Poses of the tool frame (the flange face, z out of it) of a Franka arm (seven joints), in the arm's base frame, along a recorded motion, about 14 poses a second.
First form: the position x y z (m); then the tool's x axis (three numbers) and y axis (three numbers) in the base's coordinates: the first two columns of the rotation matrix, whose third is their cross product.
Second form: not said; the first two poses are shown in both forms.
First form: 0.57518 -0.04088 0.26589 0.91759 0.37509 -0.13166 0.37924 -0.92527 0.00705
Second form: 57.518 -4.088 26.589 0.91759 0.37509 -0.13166 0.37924 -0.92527 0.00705
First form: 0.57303 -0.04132 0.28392 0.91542 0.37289 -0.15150 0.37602 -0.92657 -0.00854
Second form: 57.303 -4.132 28.392 0.91542 0.37289 -0.15150 0.37602 -0.92657 -0.00854
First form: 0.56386 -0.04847 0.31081 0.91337 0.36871 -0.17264 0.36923 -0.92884 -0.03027
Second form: 56.386 -4.847 31.081 0.91337 0.36871 -0.17264 0.36923 -0.92884 -0.03027
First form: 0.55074 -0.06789 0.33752 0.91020 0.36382 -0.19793 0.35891 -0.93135 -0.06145
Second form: 55.074 -6.789 33.752 0.91020 0.36382 -0.19793 0.35891 -0.93135 -0.06145
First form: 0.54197 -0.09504 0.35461 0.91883 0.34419 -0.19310 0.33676 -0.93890 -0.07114
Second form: 54.197 -9.504 35.461 0.91883 0.34419 -0.19310 0.33676 -0.93890 -0.07114
